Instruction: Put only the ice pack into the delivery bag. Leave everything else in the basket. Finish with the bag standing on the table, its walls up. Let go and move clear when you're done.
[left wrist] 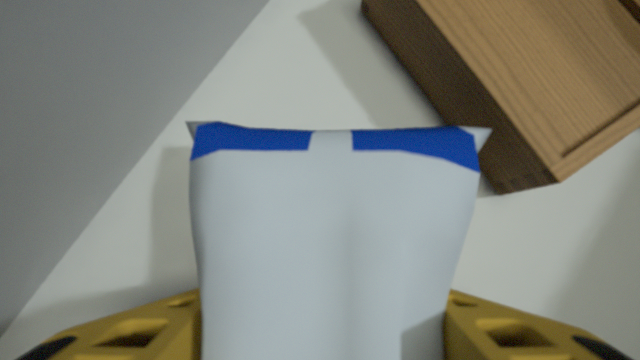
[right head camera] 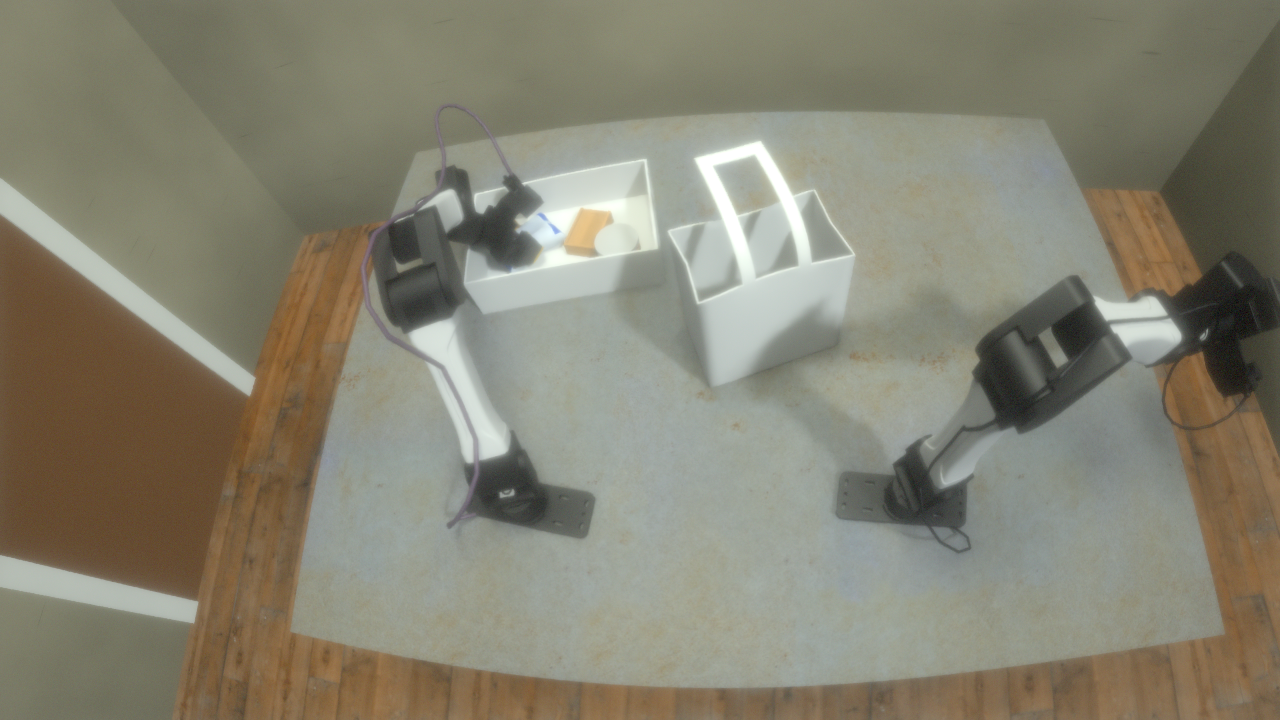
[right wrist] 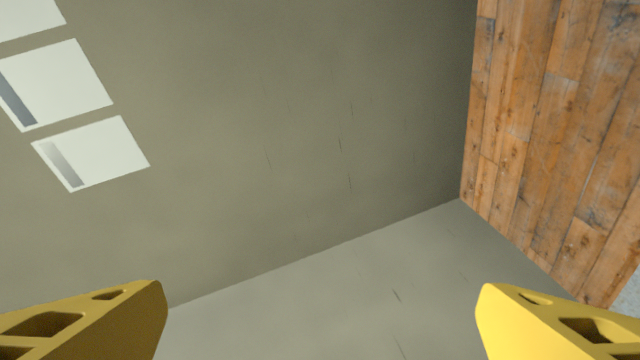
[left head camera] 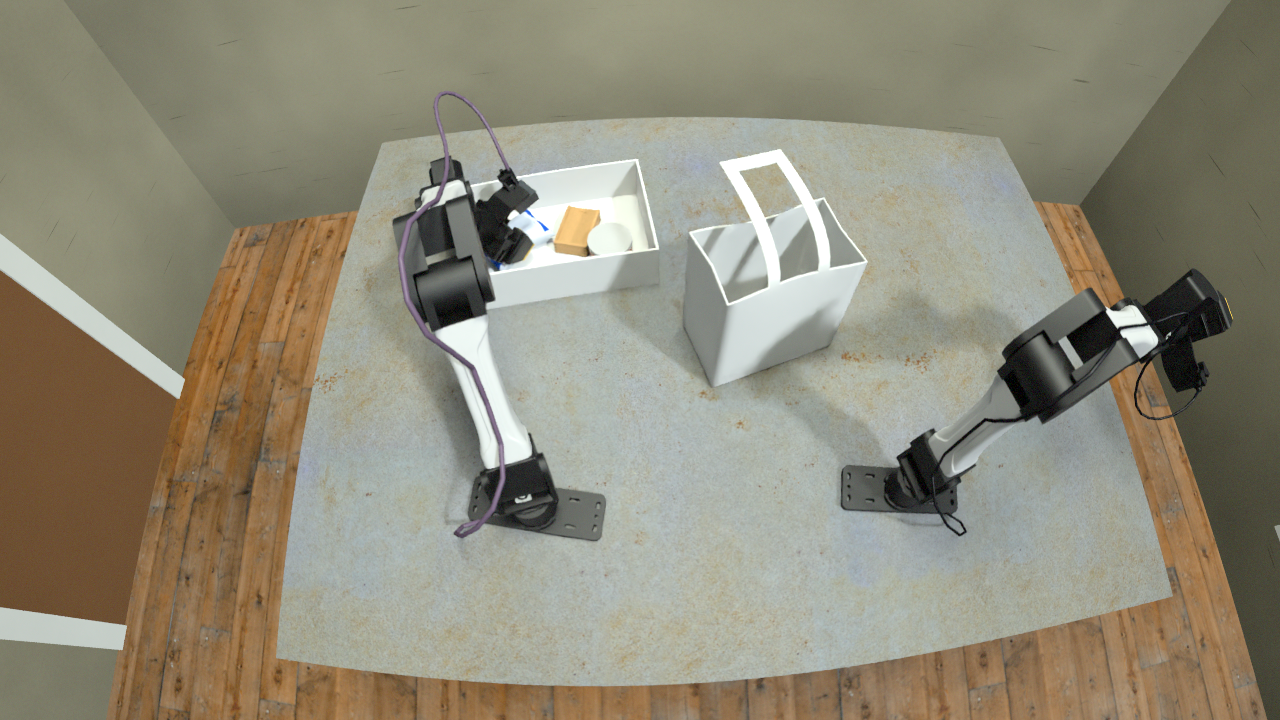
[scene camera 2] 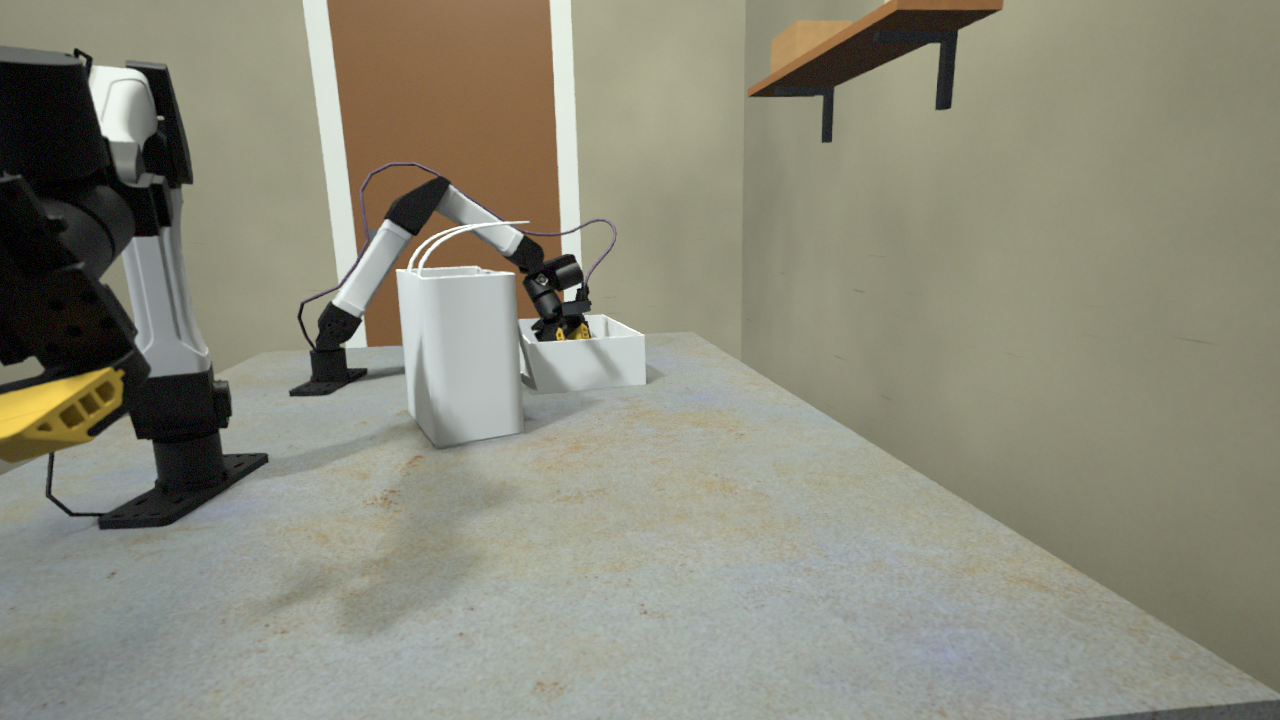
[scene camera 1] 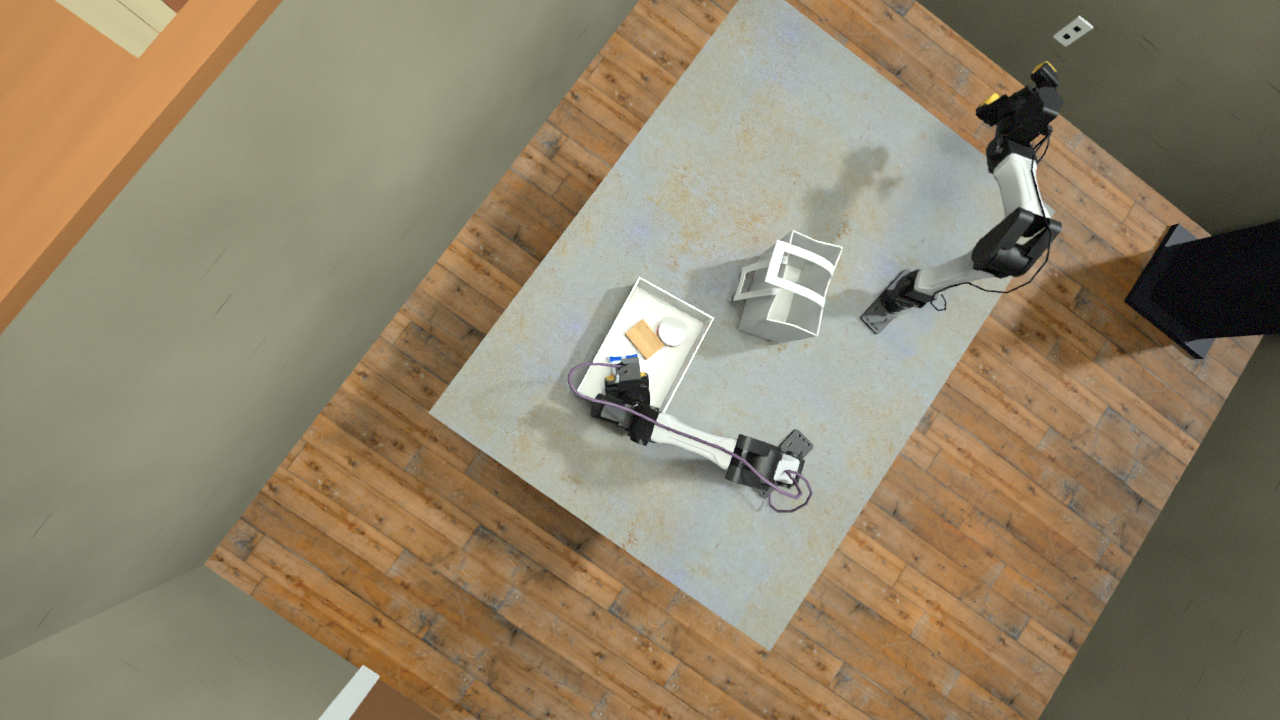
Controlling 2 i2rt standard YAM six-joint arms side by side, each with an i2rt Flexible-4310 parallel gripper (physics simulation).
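The ice pack [left wrist: 320, 225] [left head camera: 534, 229] [right head camera: 542, 231], white with blue end marks, lies in the white basket [left head camera: 572, 276] [right head camera: 572, 286] [scene camera 1: 693, 362] [scene camera 2: 586, 365]. My left gripper [left wrist: 322, 300] is down in the basket, shut on the ice pack, with a finger pressed against each side and the pack's surface creased between them. The delivery bag [left head camera: 787, 322] [right head camera: 774, 317] [scene camera 1: 774, 317] [scene camera 2: 465, 358], white with looped handles, stands upright on the table to the right of the basket in the left head camera, walls up. My right gripper [right wrist: 320, 297] is open and empty, held off beyond the table's right side.
A wooden box [left head camera: 577, 231] [right head camera: 588, 231] [scene camera 1: 643, 338] [left wrist: 525, 75] lies in the basket close to the pack's end. A round tub with a pale lid [left head camera: 609, 239] [right head camera: 616, 239] [scene camera 1: 672, 331] stands beside it. The basket's walls surround the left gripper.
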